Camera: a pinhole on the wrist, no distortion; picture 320 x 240 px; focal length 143.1 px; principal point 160.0 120.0 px. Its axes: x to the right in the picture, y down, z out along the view. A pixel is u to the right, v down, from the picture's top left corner.
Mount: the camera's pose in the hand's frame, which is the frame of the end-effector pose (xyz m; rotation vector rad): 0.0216 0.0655 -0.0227 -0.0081 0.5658 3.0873
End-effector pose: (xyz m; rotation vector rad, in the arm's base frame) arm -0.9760 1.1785 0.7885 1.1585 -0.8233 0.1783
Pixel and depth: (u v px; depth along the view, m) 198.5 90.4 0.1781
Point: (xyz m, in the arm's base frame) -1.1434 1.1424 0.9112
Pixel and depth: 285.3 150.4 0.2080
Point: -1.2309 1.1041 0.7833
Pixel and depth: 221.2 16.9 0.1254
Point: -1.1306 1.2160 0.9206
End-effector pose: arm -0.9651 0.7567 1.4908 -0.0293 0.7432 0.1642
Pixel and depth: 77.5 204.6 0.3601
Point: -0.5377 0.8150 1.6251
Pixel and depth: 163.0 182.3 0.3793
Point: -0.7021 0.8363 1.7722
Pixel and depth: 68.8 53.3 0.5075
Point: -0.5423 1.2954 1.5457
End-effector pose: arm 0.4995 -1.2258 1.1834 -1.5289 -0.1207 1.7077
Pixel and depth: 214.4 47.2 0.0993
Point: 0.3795 -1.3108 1.1262
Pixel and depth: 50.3 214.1 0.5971
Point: -0.0045 -0.5799 1.0363
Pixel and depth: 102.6 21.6 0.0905
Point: 0.3916 -1.2754 1.0606
